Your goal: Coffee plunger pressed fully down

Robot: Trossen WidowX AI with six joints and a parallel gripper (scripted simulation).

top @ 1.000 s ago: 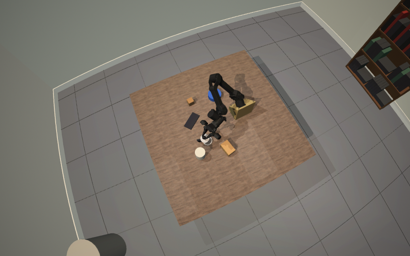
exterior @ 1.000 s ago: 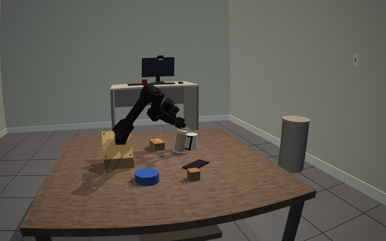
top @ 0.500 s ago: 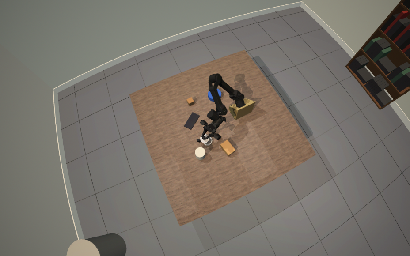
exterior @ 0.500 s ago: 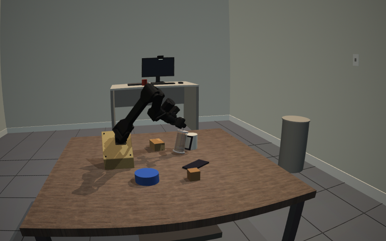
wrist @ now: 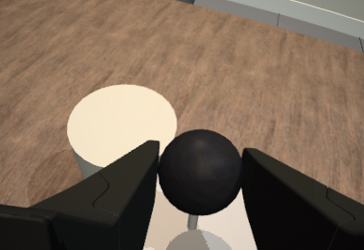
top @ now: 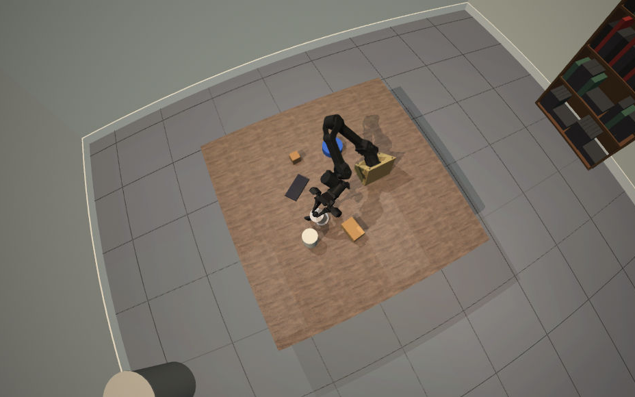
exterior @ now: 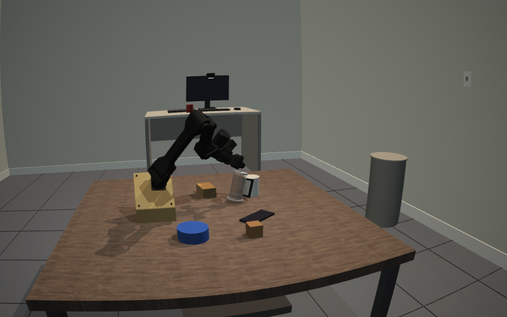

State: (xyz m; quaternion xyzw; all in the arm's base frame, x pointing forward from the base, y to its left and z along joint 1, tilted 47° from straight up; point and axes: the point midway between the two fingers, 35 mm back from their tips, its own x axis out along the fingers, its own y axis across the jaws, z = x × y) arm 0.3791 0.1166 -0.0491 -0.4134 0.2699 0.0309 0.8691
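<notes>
Right now my gripper tip is 9 cm above the coffee press, 2 cm to the left of it and 1 cm past it. Also, from my gripper tip: small brown cube: 41 cm to the right, 15 cm below, 7 cm behind; then black flat slab: 24 cm to the right, 17 cm below, 1 cm behind; then white mug: 12 cm below, 6 cm to the left, 6 cm ahead.
</notes>
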